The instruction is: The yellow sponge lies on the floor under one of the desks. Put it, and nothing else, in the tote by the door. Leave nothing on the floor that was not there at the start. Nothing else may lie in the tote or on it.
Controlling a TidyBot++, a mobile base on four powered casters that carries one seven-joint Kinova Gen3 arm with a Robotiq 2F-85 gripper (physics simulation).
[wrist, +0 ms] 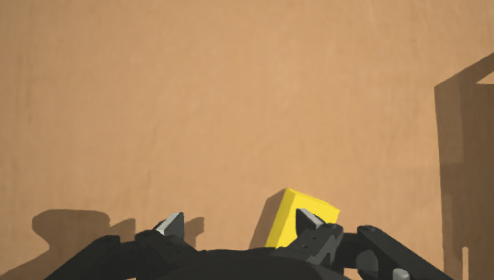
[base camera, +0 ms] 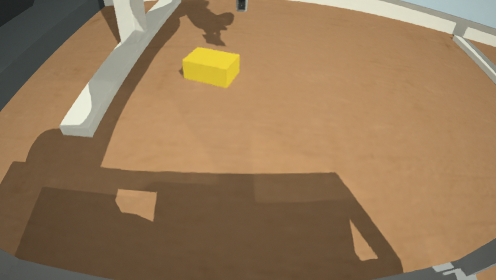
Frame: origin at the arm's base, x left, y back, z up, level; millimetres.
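Seen in the pictures: gripper, between the fingertips: (wrist: 240,223) (base camera: 241,4).
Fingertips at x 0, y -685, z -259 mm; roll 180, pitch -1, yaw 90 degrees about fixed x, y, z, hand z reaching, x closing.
A point is followed by its place in that frame.
The yellow sponge (base camera: 210,68) @(x 57, y -569, z -357 mm) (wrist: 287,220) @(x 34, y -625, z -352 mm) lies flat on the floor, in the upper middle of the base camera view, to the right of a white desk foot. In the wrist view it lies at the lower edge, turned at a slant, partly hidden by the right-hand finger and the gripper body. My gripper (wrist: 240,223) @(x 0, y -685, z -259 mm) is open, its fingers wide apart. The right-hand finger overlaps the sponge in the wrist view, and the sponge is off to that side rather than centred between the fingertips. The tote does not show in either view.
A white desk foot with its post (base camera: 107,75) @(x 301, y -588, z -372 mm) stands at the left of the base camera view. A dark grey surface (base camera: 30,55) @(x 622, y -697, z -344 mm) is beyond it. Another pale foot (base camera: 475,55) @(x -923, y -867, z -374 mm) is at the far right, near a pale rail along the back. Large shadows fall on the floor.
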